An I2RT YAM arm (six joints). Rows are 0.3 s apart.
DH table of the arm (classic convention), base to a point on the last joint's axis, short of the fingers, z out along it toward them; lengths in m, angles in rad. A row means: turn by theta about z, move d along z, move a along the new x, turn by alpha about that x. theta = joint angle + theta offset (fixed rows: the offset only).
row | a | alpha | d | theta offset
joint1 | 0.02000 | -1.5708 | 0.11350 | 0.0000
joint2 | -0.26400 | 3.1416 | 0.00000 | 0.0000
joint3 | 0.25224 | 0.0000 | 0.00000 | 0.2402
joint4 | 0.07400 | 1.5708 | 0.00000 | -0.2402
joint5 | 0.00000 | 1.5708 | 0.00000 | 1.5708
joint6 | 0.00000 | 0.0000 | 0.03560 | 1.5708
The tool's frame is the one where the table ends.
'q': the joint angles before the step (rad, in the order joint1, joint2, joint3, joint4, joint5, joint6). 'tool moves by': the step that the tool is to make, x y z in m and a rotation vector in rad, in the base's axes. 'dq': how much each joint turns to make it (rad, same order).
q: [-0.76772, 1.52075, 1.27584, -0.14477, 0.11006, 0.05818]
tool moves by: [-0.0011, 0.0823, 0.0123, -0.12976, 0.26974, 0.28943]
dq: [0.19429, -0.18042, -0.06770, -0.20848, 0.02642, -0.28606]
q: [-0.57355, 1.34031, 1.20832, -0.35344, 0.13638, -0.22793]
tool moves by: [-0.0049, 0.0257, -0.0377, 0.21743, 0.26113, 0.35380]
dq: [0.03064, 0.01550, -0.02158, -0.30318, -0.28374, -0.15937]
